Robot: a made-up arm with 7 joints.
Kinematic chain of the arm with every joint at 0, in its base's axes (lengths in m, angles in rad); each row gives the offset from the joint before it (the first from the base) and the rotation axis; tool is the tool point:
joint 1: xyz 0 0 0.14 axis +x
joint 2: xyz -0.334 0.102 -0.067 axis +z
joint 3: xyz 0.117 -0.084 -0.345 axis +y
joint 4: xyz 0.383 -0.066 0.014 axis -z
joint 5: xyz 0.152 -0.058 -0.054 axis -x
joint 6: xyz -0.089 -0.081 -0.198 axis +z
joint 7: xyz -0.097 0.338 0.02 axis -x
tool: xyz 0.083 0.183 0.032
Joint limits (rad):
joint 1: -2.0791..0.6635
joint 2: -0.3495..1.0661
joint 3: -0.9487..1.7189
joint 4: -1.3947..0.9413
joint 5: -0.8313..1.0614
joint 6: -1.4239..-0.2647
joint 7: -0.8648..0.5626
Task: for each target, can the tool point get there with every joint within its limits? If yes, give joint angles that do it. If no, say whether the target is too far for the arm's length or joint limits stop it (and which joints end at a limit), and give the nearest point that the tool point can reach.
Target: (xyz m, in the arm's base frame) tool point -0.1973 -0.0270 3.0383
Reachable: no: too far | nearest point -0.0712 -0.4062 1.2479 | short by 1.834 m
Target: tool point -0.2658 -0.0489 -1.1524
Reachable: yes | joints -0.1032 0.1869 1.4383 -0.2837 0.8541 -1.1600 -0.5476
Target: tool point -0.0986 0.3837 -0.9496
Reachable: yes | joints -0.0654 0.7343 1.2213 -0.2098 -0.5101 -0.7806 -0.7084
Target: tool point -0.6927 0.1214 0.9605
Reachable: no: joint limits stop it (at a limit: joint 1, joint 2, joint 3, joint 5) | nearest point -0.3386 0.3439 0.6400 | short by 0.527 m
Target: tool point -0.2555 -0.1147 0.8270
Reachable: no: joint limits stop it (at a limit: joint 2, joint 3, joint 4, joint 5, joint 6) | nearest point -0.0572 -0.1170 0.8406 | short by 0.199 m
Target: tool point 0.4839 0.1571 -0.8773
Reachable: yes | joints -0.0544 0.2521 0.4098 -0.0957 0.7090 -1.0361 -0.0841
